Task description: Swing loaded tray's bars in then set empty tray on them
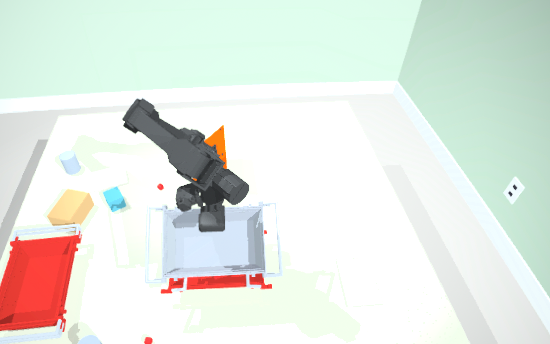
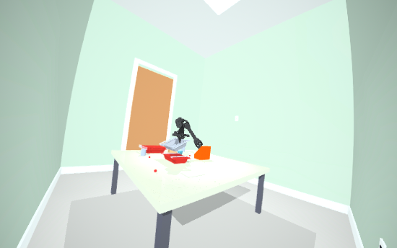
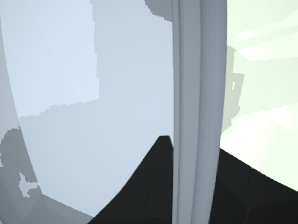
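The grey tray is 7 cm ahead of my gripper tip and 1 cm to the right of it. The rest, counted from my gripper tip: tan block 22 cm behind, 45 cm to the right, 15 cm below; cyan cube 26 cm behind, 32 cm to the right, 16 cm below.
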